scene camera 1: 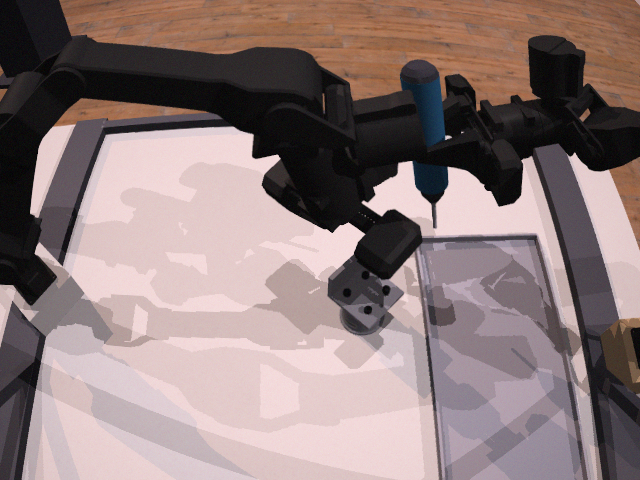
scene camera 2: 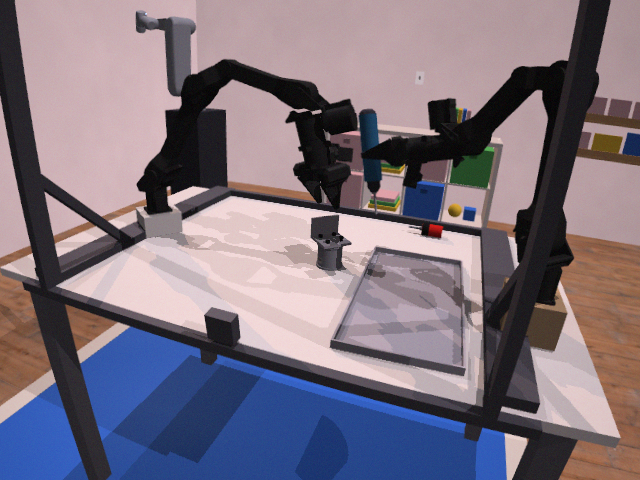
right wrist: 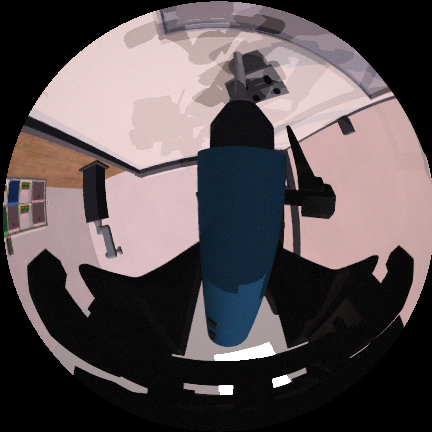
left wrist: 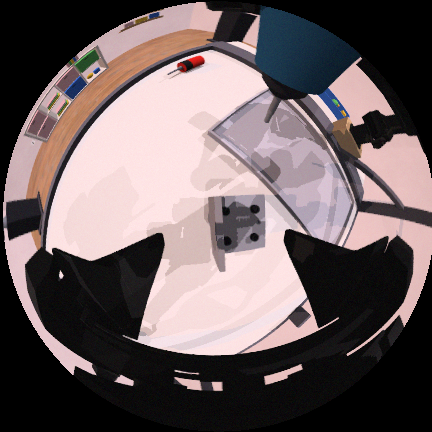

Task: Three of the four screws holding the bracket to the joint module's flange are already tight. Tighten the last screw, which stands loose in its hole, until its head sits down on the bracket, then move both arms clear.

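Places are measured from the left arm's base along level axes (x up, y left, z back), in centimetres.
Pixels of known places: left gripper, fingertip midpoint: (scene camera 1: 354,246) (scene camera 2: 328,205) (left wrist: 225,237); right gripper, fingertip midpoint: (scene camera 2: 362,155) (right wrist: 233,246); left arm's base, origin of the base link: (scene camera 1: 34,280) (scene camera 2: 158,209); right arm's base, origin of the base link: (left wrist: 354,135).
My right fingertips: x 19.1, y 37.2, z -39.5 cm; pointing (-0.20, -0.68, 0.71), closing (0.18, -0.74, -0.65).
For each thing: its middle in the pictures, then the offset to it from my right fingertips.
- grey bracket, body centre: (left wrist: 243,226) (scene camera 1: 367,287) (right wrist: 263,94) (scene camera 2: 331,232) dx -16.7, dy -9.0, dz -1.7 cm
- round joint module, body centre: (scene camera 1: 364,305) (right wrist: 252,74) (scene camera 2: 329,252) dx -21.7, dy -9.0, dz -1.7 cm
- blue screwdriver, body centre: (right wrist: 237,237) (scene camera 1: 429,154) (scene camera 2: 372,162) dx -1.3, dy +1.4, dz -1.9 cm
- shallow grey tray, body centre: (scene camera 1: 502,360) (scene camera 2: 409,296) (left wrist: 314,174) dx -24.1, dy -4.2, dz -23.0 cm
- red-handled tool, body centre: (left wrist: 184,65) (scene camera 2: 425,229) dx -23.2, dy +26.9, dz +0.1 cm
- dark block, body centre: (scene camera 2: 222,326) (left wrist: 299,316) (right wrist: 345,125) dx -21.7, dy -42.1, dz -16.7 cm
The grey bracket (scene camera 1: 376,299) (scene camera 2: 324,227) (left wrist: 259,225) (right wrist: 282,85) sits on the round joint module (scene camera 1: 356,325) (scene camera 2: 329,259), its upright plate toward the back. Four dark screw heads show on it; I cannot tell any height difference between them. My left gripper (scene camera 2: 326,202) (left wrist: 225,237) is open and empty, pointing down above the bracket. My right gripper (scene camera 2: 369,153) (right wrist: 233,246) is shut on the blue screwdriver (scene camera 1: 430,103) (scene camera 2: 369,126) (left wrist: 300,50) (right wrist: 242,200), held nearly upright. Its bit hangs in the air, apart from the bracket.
A shallow grey tray (scene camera 1: 480,238) (scene camera 2: 398,360) lies to the right of the joint module. A red-handled tool (scene camera 2: 434,230) (left wrist: 195,62) lies near the table's back edge. A dark block (scene camera 2: 222,326) is at the front edge. The left wrist is close beside the blue screwdriver.
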